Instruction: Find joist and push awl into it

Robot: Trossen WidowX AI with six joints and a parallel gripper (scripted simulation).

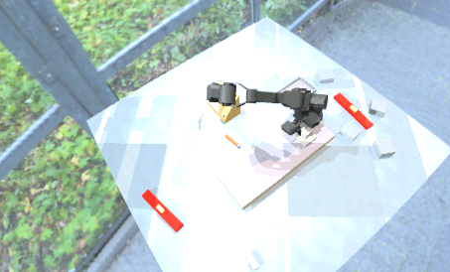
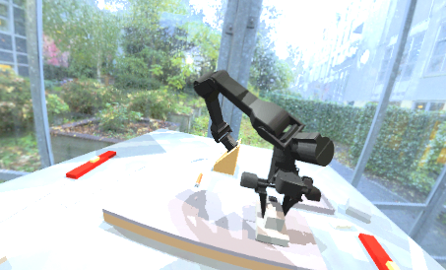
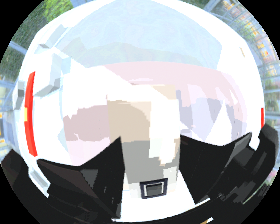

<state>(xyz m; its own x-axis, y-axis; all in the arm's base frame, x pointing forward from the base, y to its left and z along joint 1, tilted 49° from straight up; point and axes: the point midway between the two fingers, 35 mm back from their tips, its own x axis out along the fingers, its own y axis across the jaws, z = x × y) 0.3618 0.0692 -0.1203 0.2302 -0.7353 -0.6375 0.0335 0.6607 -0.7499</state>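
Right now the light is 40 mm behind my gripper tip and 30 mm above it. The rest, counted from my gripper tip: tray (210 mm behind, 180 mm to the left, 50 mm below); then awl (240 mm to the right, 170 mm behind, 60 mm below); then stud finder (20 mm behind, 20 mm above).
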